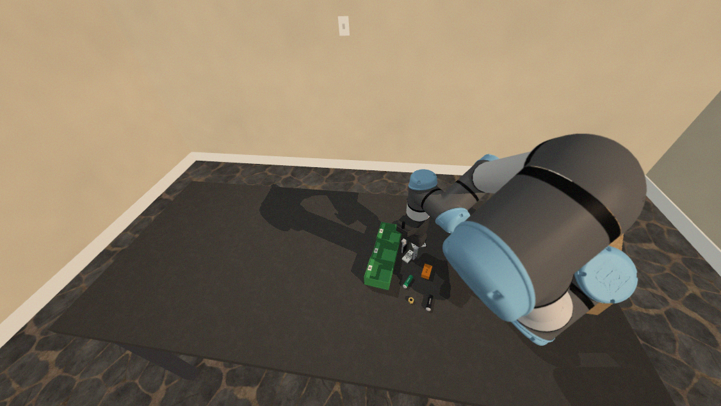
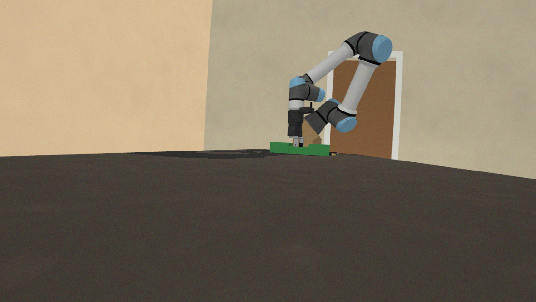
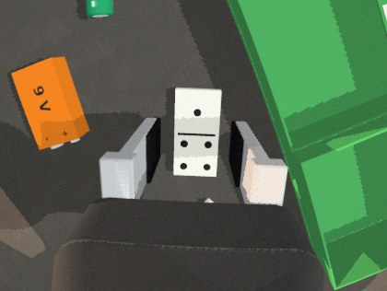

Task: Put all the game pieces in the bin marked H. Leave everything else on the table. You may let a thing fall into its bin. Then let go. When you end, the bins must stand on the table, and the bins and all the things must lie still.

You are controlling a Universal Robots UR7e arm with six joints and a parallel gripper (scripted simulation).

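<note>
Now: the green bin marked K 90 mm ahead of my hand and 10 mm below it. The rest, counted from my hand: orange block (60 mm behind, 60 mm to the left, 30 mm below); green cylinder (10 mm ahead, 100 mm to the left, 30 mm below); white domino (40 mm behind, 60 mm to the right, 30 mm below).
</note>
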